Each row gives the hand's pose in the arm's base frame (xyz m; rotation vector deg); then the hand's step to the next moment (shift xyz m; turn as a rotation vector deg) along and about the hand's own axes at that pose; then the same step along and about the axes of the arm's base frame.
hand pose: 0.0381 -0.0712 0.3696 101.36 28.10 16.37
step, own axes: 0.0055 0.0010 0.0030 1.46 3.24 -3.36
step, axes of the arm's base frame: 0.0063 -0.0002 -0.0002 0.37 2.95 3.88
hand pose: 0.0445 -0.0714 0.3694 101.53 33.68 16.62
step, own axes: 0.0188 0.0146 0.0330 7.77 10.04 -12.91
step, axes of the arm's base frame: 0.0353 -0.0201 0.0026 2.67 12.93 12.39
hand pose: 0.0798 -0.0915 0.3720 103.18 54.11 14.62
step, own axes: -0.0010 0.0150 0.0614 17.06 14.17 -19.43
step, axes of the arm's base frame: 0.0415 -0.0457 -0.0137 7.14 23.37 16.50
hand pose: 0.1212 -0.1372 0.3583 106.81 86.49 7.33
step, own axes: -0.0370 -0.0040 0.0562 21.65 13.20 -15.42
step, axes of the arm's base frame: 0.0132 -0.0586 -0.0306 9.76 25.61 11.38
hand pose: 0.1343 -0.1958 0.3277 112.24 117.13 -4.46
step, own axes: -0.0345 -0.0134 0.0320 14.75 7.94 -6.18
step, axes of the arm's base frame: -0.0067 -0.0422 -0.0239 6.40 16.31 3.45
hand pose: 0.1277 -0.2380 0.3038 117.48 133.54 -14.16
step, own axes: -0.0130 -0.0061 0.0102 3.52 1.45 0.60
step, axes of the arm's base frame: -0.0052 -0.0149 -0.0078 0.91 3.55 -1.18
